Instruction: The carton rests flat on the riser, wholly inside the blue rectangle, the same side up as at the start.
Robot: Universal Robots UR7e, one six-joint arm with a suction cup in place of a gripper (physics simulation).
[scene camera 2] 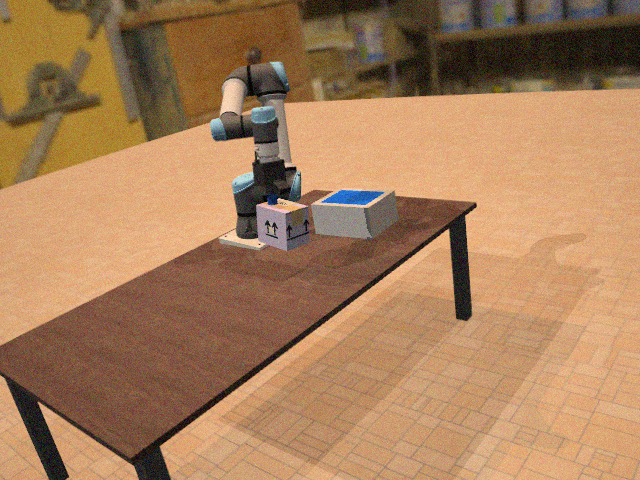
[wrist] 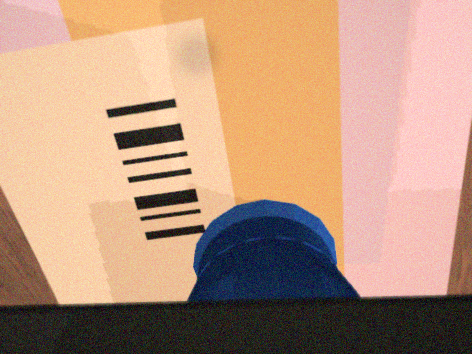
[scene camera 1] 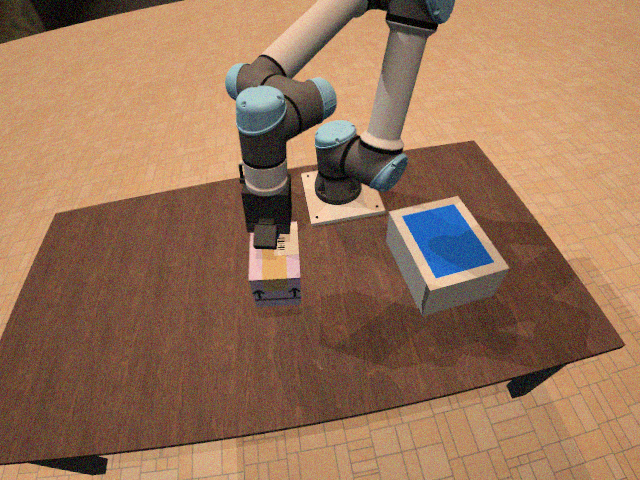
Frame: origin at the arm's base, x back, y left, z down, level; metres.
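Seen in the pictures: hand, its tool point: (scene camera 2: 273, 207) (wrist: 264, 229); arm's base, origin of its link: (scene camera 2: 255, 231) (scene camera 1: 338, 187).
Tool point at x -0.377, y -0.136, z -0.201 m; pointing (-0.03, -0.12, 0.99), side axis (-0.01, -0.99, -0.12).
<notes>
Offsets run from my tool point to a thing's top centre. Level surfaces: height alone.
The carton @(dx -0.032, dy +0.004, dz -0.019 m) (scene camera 1: 275, 272) (scene camera 2: 281, 228) is pale lilac with an orange tape strip, a barcode label on top and up-arrows on its sides. It fills the wrist view (wrist: 277, 105). My blue suction cup (wrist: 266, 239) (scene camera 2: 271, 199) is pressed onto its top beside the label and grips it; in scene camera 1 the wrist block (scene camera 1: 266, 236) hides the cup. The carton hangs upright, seemingly a little above the table @(dz +0.221 m) (scene camera 1: 175, 333) (scene camera 2: 199, 310). The grey riser @(dx +0.071, dy +0.400, dz +0.101 m) (scene camera 1: 461, 291) (scene camera 2: 351, 223) with the blue rectangle @(dx +0.071, dy +0.400, dz +0.101 m) (scene camera 1: 447, 240) (scene camera 2: 353, 196) stands to the right, with nothing on it.
The arm's base plate (scene camera 1: 328, 214) (scene camera 2: 237, 241) sits just behind the carton and left of the riser. The table edge lies close behind the riser on the right.
</notes>
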